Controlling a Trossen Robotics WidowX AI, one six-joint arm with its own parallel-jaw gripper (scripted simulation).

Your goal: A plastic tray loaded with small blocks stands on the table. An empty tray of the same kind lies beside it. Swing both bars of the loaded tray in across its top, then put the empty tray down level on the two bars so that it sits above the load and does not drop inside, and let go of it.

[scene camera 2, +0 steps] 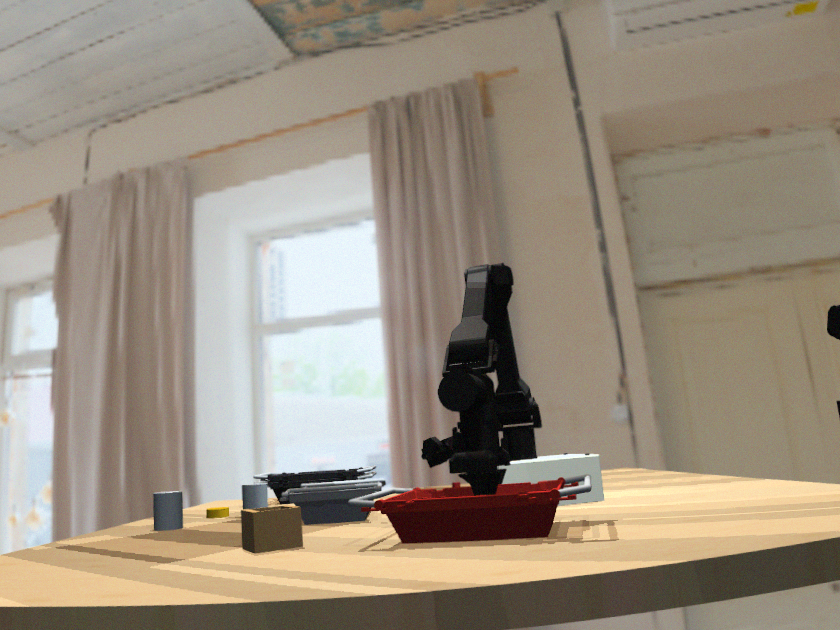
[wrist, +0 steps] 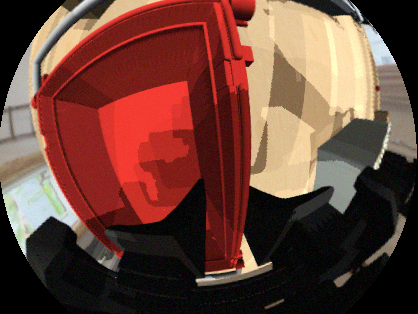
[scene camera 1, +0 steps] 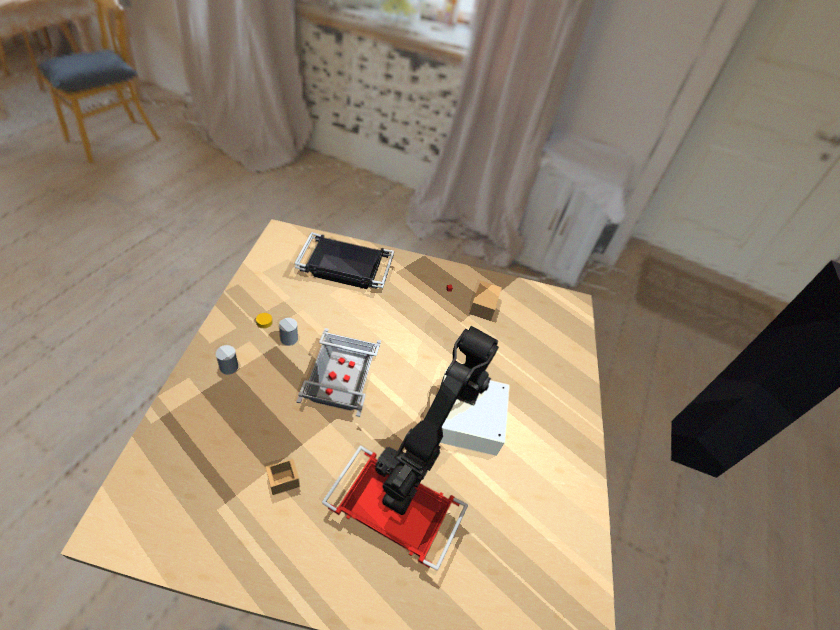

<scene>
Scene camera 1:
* gripper: 406, 489
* wooden block: 487, 295
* wooden box: 283, 477
</scene>
